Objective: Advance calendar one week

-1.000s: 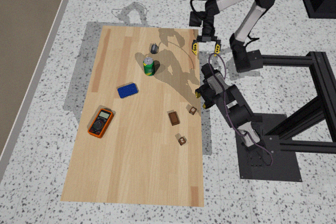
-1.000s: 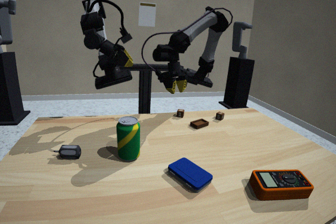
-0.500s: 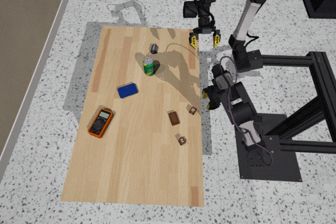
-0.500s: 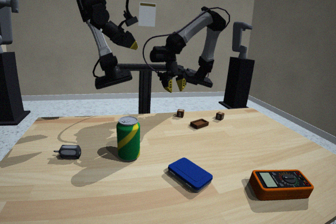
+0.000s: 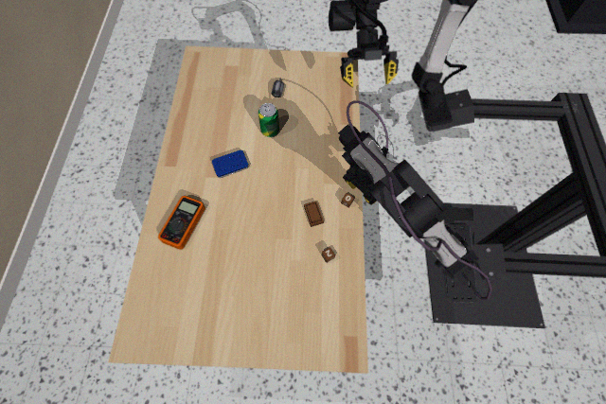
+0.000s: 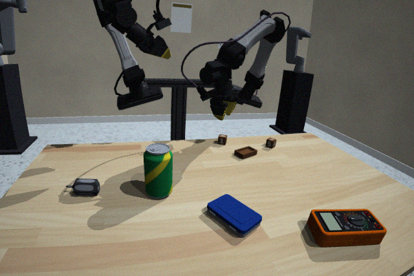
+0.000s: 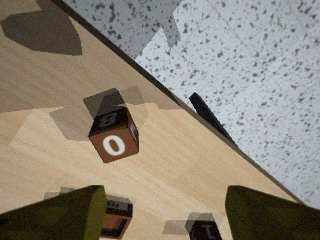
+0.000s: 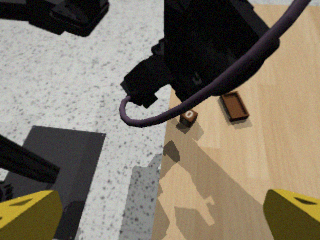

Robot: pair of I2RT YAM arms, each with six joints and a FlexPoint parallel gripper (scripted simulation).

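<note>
Now: the brown tray 140 mm ahead of my left hand, 40 mm to the left of it and 90 mm below it. The rest, counted from my left hand: blue case: 420 mm ahead, 130 mm to the right, 90 mm below; then dark mouse-like object: 280 mm ahead, 460 mm to the right, 80 mm below.
</note>
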